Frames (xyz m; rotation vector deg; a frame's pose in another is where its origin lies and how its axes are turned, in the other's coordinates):
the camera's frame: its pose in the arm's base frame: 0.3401 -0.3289 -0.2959 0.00 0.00 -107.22
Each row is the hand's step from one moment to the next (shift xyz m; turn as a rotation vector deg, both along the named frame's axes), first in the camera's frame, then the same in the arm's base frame.
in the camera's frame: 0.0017 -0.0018 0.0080 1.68 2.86 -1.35
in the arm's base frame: -0.0022 -0.0011 0.0080 2.23 -2.45 -1.35
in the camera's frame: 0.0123 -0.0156 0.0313 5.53 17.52 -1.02
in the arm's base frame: -0.0185 -0.0071 0.0313 15.10 -10.47 -1.02
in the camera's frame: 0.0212 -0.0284 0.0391 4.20 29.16 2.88
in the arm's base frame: -0.0334 -0.0118 0.0391 26.61 -12.64 2.88
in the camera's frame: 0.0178 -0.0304 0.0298 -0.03 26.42 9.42
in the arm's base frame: -0.0343 -0.0080 0.0298 25.24 -7.79 9.42
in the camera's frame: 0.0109 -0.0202 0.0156 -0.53 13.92 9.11
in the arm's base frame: -0.0225 -0.0044 0.0156 13.45 -3.61 9.11
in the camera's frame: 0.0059 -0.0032 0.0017 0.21 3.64 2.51
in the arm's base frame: -0.0048 -0.0047 0.0017 3.41 -1.28 2.51
